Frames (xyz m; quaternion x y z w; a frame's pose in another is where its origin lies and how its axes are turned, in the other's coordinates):
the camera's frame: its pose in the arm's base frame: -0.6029 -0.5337 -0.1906 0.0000 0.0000 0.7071 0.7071
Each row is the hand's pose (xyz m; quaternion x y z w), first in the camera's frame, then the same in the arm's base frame.
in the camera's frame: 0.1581 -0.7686 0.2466 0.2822 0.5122 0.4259 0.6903
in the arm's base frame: 0.1657 -0.3756 0.0560 -0.1626 0.5618 0.7893 0.1870
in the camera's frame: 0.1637 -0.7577 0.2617 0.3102 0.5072 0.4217 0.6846
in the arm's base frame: 0.1548 -0.3700 0.0711 -0.1393 0.5780 0.7823 0.1859
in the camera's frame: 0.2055 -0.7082 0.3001 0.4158 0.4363 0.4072 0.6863
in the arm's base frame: 0.1053 -0.3282 0.1095 -0.0145 0.6025 0.7732 0.1973
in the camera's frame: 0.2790 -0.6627 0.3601 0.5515 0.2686 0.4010 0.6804
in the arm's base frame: 0.0598 -0.2547 0.1695 0.2000 0.5799 0.7646 0.1976
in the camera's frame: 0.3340 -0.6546 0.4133 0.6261 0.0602 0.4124 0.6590
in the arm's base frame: 0.0517 -0.1997 0.2227 0.4002 0.4853 0.7576 0.1744
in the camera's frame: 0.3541 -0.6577 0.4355 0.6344 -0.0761 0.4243 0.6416
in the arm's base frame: 0.0548 -0.1796 0.2449 0.5024 0.3948 0.7537 0.1537
